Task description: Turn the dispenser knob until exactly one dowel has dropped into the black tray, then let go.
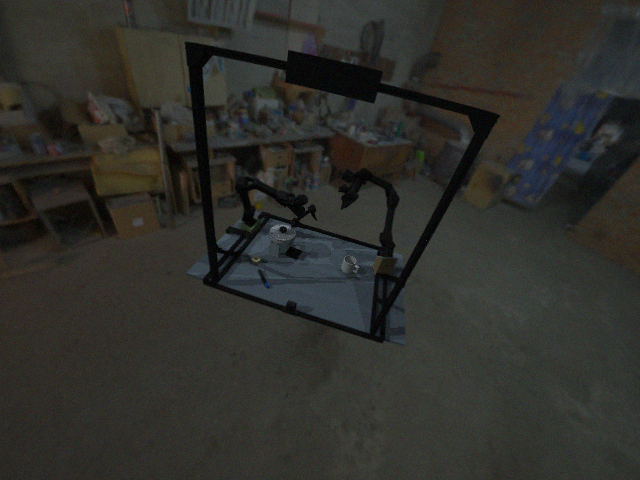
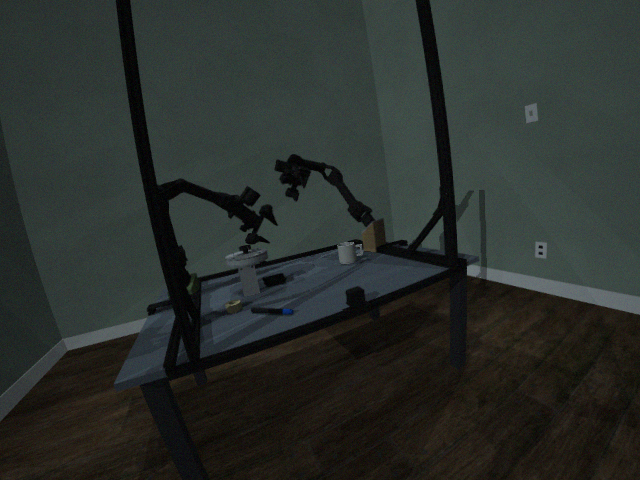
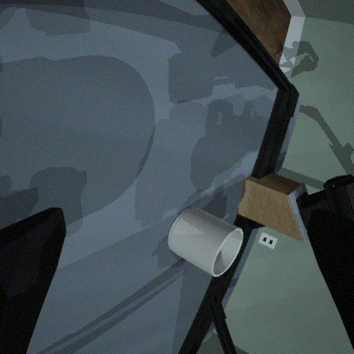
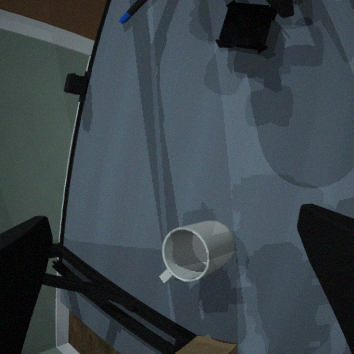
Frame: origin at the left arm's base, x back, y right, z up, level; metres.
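Where they show: left gripper, fingertip midpoint: (image 1: 311, 224) (image 2: 273, 234) (image 3: 190, 222) (image 4: 286, 7); right gripper, fingertip midpoint: (image 1: 343, 208) (image 2: 300, 194) (image 4: 175, 224); left arm's base, link origin: (image 1: 250, 222); right arm's base, link origin: (image 1: 387, 256) (image 2: 372, 225) (image 3: 305, 210).
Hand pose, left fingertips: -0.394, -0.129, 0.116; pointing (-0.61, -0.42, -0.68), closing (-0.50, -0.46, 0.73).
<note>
Things, the pixels of their top centre, and the offset from my left fingertips, as dx, dy, dz. "spot": a spot on its surface instead.
- white round dispenser, top centre: (image 2: 245, 253) (image 1: 282, 232) +0.109, +0.151, -0.037
- dark knob, top centre: (image 2: 244, 246) (image 1: 283, 228) +0.109, +0.151, -0.009
- black tray, top centre: (image 4: 245, 24) (image 2: 273, 277) (image 1: 293, 251) +0.022, +0.134, -0.160
- white mug, surface spot: (image 3: 200, 240) spot: -0.278, +0.015, -0.128
- blue-tipped marker, top centre: (image 2: 271, 308) (image 1: 263, 277) +0.022, +0.419, -0.168
The white round dispenser (image 1: 287, 237) (image 2: 255, 257) stands on its grey post at the left of the table, with a dark knob (image 1: 282, 229) (image 2: 245, 249) on top. The black tray (image 1: 294, 252) (image 2: 273, 280) (image 4: 247, 26) lies beside its foot. The tray's inside is dark; I can make out no dowel in it. My left gripper (image 1: 306, 217) (image 2: 272, 233) is open and empty, above and to the right of the knob, apart from it. My right gripper (image 1: 343, 200) (image 2: 297, 192) (image 4: 175, 224) is open and empty, high above the table, farther right.
A white mug (image 1: 348, 265) (image 2: 345, 253) (image 3: 200, 240) (image 4: 220, 247) stands at the right, near a wooden block (image 1: 384, 265) (image 2: 374, 236) (image 3: 270, 206). A blue-tipped marker (image 1: 264, 279) (image 2: 271, 311) and a yellowish ring-shaped thing lie in front of the dispenser. A black frame surrounds the table.
</note>
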